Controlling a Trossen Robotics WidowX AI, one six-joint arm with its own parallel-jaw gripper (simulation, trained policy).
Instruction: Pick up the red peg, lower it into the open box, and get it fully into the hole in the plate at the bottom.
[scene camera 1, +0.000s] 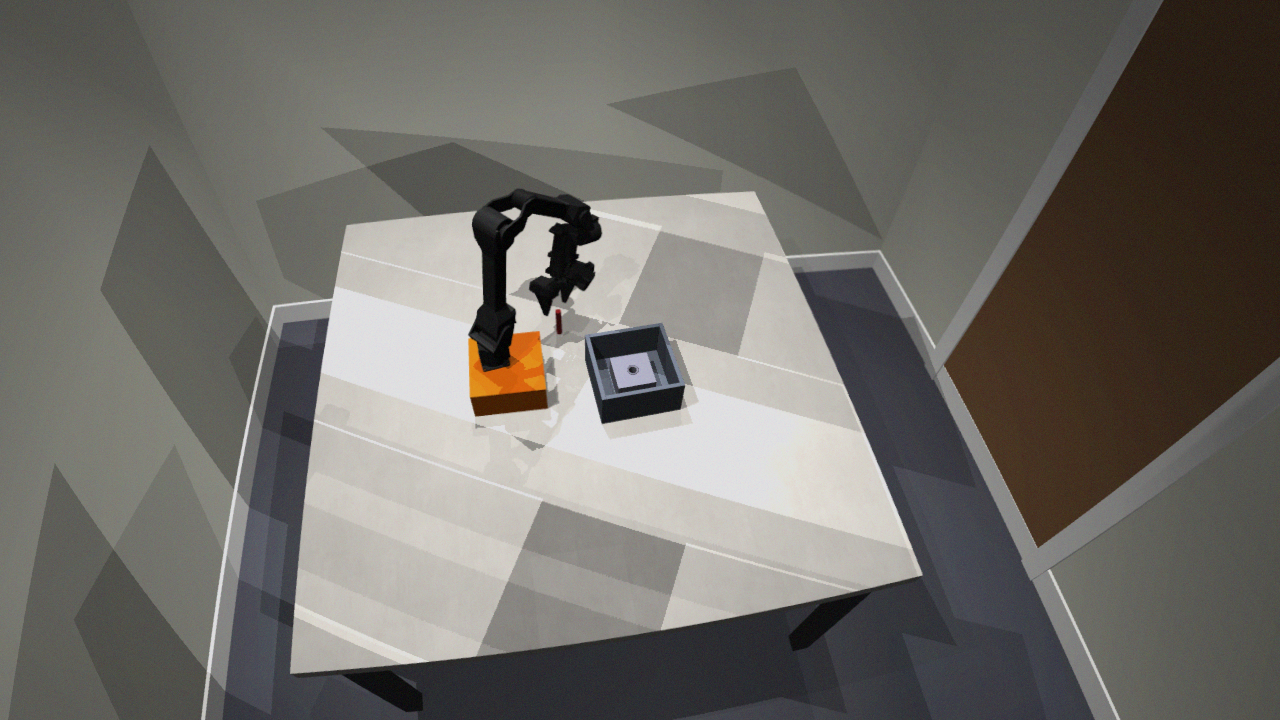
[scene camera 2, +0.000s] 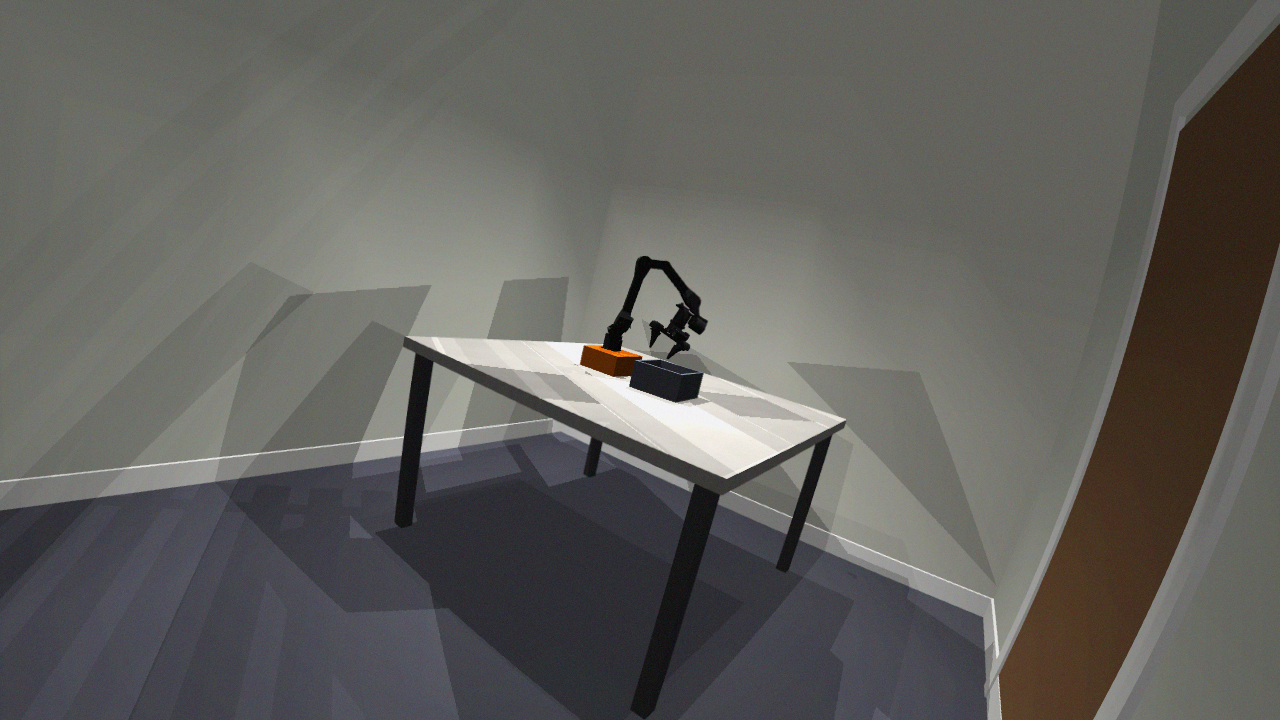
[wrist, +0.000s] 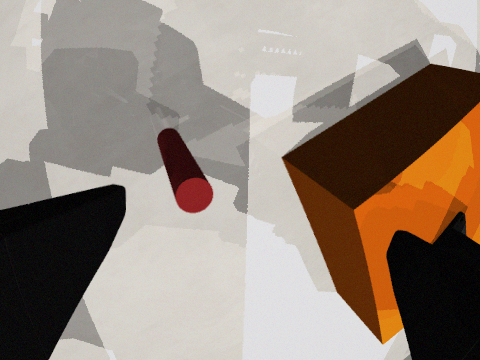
Labels:
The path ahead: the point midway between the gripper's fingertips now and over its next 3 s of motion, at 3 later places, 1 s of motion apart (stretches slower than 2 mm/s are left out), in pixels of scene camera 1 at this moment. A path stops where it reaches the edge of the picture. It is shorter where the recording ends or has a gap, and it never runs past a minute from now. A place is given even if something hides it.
My gripper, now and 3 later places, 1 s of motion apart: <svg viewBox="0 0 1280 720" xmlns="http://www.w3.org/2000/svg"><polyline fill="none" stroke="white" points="555,308 556,338 578,321 619,344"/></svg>

